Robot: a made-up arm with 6 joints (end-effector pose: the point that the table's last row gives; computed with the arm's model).
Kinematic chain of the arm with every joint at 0, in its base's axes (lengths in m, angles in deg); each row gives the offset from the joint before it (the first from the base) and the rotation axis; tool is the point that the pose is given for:
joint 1: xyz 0 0 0.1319 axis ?
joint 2: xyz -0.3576 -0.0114 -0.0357 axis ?
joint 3: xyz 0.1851 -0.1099 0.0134 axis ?
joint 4: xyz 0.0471 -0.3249 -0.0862 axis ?
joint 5: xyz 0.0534 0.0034 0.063 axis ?
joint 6: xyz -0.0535 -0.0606 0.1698 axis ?
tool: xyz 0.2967 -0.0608 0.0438
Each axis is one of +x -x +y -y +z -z.
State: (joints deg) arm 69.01 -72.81 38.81 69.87 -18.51 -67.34
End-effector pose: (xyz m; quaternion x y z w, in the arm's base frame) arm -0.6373 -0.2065 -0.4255 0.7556 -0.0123 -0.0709 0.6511
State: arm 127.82 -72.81 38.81 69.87 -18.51 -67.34
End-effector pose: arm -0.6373 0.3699 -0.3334 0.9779 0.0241 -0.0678 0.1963
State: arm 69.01 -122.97 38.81 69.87 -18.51 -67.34
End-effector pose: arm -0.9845 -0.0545 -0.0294 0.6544 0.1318 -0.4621 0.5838
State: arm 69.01 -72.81 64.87 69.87 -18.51 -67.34
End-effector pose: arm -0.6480 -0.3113 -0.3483 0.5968 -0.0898 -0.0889 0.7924
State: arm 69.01 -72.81 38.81 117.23 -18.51 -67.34
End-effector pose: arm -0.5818 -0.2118 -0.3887 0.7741 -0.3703 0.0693 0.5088
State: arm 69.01 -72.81 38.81 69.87 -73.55 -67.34
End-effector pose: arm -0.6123 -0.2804 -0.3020 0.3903 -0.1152 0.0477 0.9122
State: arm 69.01 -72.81 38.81 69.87 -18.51 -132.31
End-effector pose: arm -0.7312 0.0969 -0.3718 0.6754 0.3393 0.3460 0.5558
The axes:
joint 1: +x
joint 2: +z
joint 3: -y
joint 4: +x
joint 5: -z
joint 6: -y

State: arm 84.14 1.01 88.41 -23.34 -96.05 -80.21
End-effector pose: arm -0.0032 -0.2311 -0.2557 -0.1031 0.1097 0.0228 0.9883
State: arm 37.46 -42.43 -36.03 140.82 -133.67 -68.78
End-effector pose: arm -0.4958 -0.4463 -0.2948 0.3680 -0.4970 -0.0675 0.7829
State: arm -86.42 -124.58 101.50 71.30 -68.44 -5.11
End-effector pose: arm -0.8363 0.2639 -0.2238 -0.9553 -0.1066 0.2736 0.0335
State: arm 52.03 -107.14 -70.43 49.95 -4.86 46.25
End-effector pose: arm -1.3042 0.0716 -0.0899 0.3722 0.3103 -0.8687 0.1026
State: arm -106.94 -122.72 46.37 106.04 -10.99 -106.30
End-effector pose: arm -0.8289 -0.0943 0.2895 -0.6098 -0.0924 -0.0633 0.7846
